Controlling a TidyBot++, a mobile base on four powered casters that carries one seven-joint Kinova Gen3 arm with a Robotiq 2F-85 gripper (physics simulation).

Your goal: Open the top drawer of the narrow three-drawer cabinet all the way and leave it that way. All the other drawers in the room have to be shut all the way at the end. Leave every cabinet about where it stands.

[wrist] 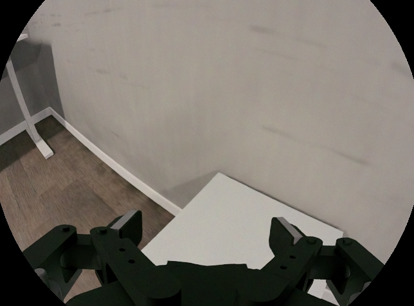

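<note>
A white cabinet [227, 215] stands against the wall at the lower middle of the wrist view; its flat top shows between and beyond my fingers. Its drawer fronts and handles are hidden behind my gripper, so I cannot tell how far any drawer stands open, or how many drawers it has. My gripper [205, 229] is open, with nothing between its fingers, and appears over the cabinet top. A small pale part shows low at the right, beside the right finger, too covered to make out.
A grey wall [200, 90] rises behind the cabinet, with a white baseboard [120, 170] along its foot. At the left, a white table leg [21, 100] stands on the brown wood floor [75, 200] near the room's corner.
</note>
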